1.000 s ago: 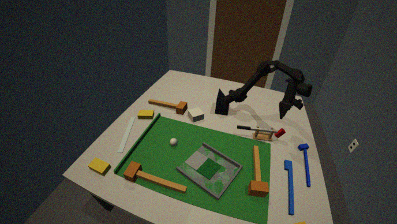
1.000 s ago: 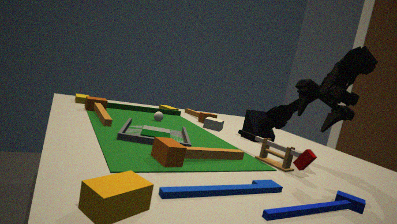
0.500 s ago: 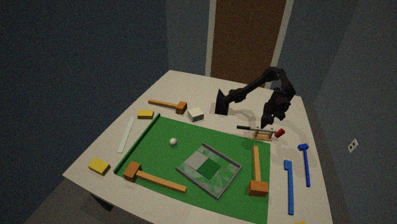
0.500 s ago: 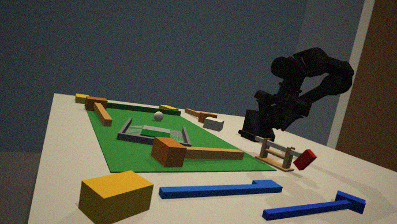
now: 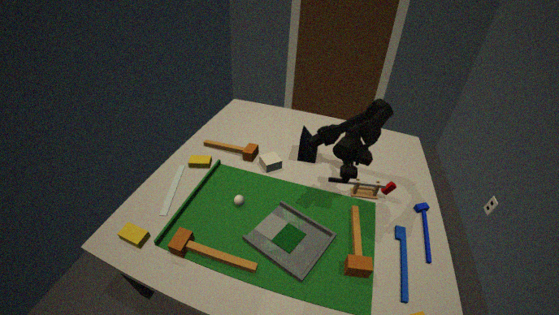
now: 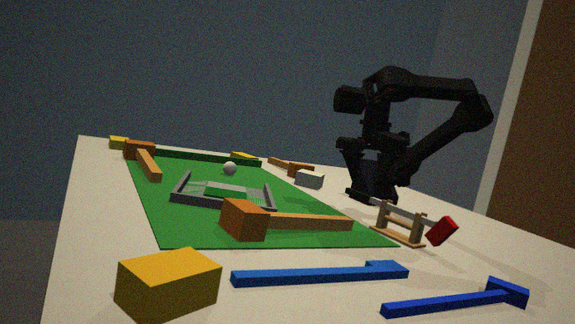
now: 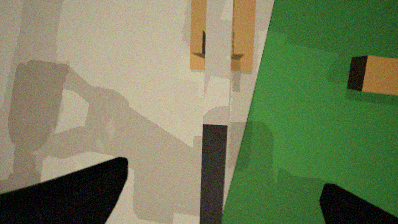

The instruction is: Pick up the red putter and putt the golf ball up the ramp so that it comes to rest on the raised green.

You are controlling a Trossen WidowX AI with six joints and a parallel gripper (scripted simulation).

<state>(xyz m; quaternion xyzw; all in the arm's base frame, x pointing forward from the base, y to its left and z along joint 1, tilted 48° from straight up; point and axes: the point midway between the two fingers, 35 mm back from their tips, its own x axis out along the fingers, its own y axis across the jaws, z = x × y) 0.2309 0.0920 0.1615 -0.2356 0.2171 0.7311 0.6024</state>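
The white block lies 340 mm to the right of my gripper tip, 80 mm below it and 60 mm behind it. From my gripper tip the other things lie so: white golf ball 370 mm to the right, 210 mm ahead, 80 mm below; wooden stand 100 mm to the left, 70 mm below, 30 mm behind; red putter 90 mm to the left, 40 mm below, 30 mm behind.
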